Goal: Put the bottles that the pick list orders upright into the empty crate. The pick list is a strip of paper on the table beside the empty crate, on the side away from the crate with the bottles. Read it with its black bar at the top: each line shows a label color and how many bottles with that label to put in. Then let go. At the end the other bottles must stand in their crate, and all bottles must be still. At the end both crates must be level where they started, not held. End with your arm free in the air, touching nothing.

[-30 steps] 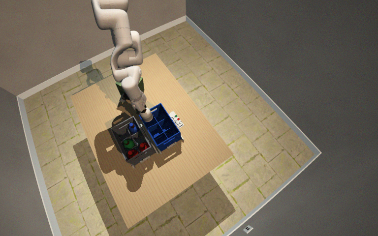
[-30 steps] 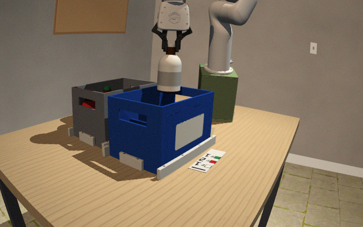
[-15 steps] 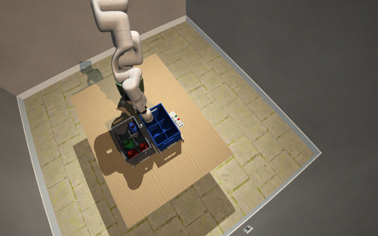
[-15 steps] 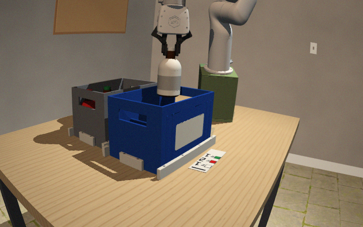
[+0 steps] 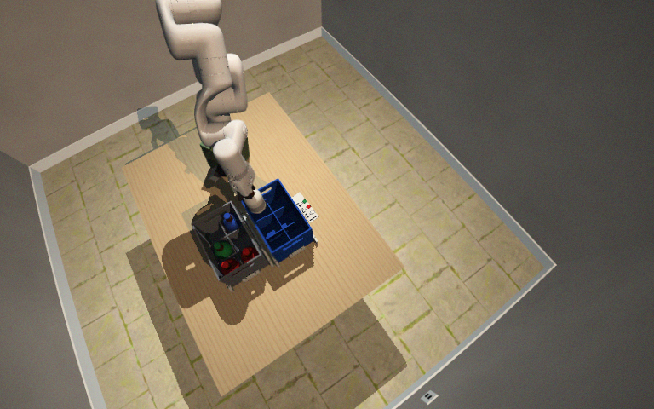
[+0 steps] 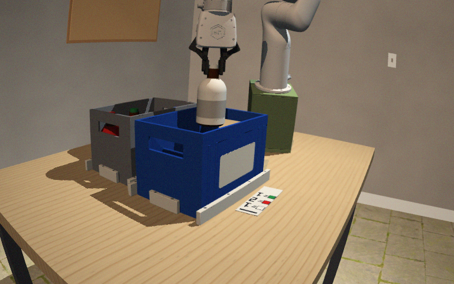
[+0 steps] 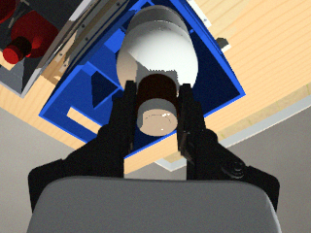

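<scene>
The white-label bottle is 70 mm below my hand. From my hand the other things lie so: grey crate 200 mm below, 160 mm to the right, 90 mm ahead; blue crate 200 mm below, 80 mm ahead, 50 mm to the left; blue-label bottle 200 mm below, 130 mm to the right.
</scene>
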